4 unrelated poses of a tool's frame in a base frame.
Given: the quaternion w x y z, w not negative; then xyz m.
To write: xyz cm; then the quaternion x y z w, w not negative. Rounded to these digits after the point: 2 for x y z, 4 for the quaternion.
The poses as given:
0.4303 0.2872 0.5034 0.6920 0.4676 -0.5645 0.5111
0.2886 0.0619 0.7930 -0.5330 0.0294 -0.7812 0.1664
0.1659 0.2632 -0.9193 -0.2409 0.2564 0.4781 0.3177
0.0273 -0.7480 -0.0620 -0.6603 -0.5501 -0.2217 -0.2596
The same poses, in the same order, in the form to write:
46.76 -56.45 51.11 0.2872 0.5034 0.6920 0.4303
2.94 -78.12 16.64 0.0619 0.7930 -0.5330 0.2886
25.64 47.81 31.77 0.2632 -0.9193 -0.2409 0.1659
-55.01 -22.17 -25.96 -0.7480 -0.0620 -0.6603 0.0273

